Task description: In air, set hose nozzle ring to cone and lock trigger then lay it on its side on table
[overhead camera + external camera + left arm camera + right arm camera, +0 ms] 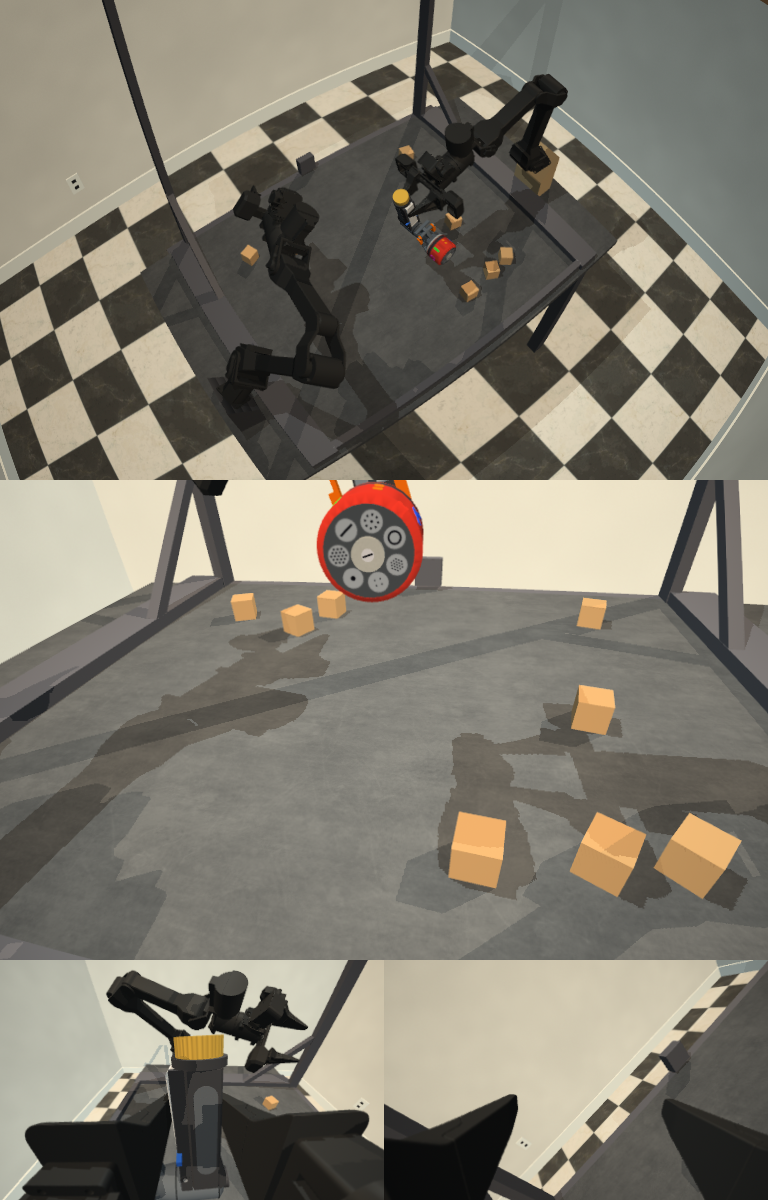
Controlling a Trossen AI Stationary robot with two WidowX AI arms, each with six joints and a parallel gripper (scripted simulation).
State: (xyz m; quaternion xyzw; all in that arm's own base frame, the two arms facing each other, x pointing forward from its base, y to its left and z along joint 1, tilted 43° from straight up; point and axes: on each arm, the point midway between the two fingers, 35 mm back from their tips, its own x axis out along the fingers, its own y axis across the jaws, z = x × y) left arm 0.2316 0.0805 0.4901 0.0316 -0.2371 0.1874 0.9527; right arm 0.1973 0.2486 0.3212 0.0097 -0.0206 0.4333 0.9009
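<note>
The red spray ring lies 320 mm ahead of my right hand, 230 mm to the left of it and 70 mm below it.
</note>
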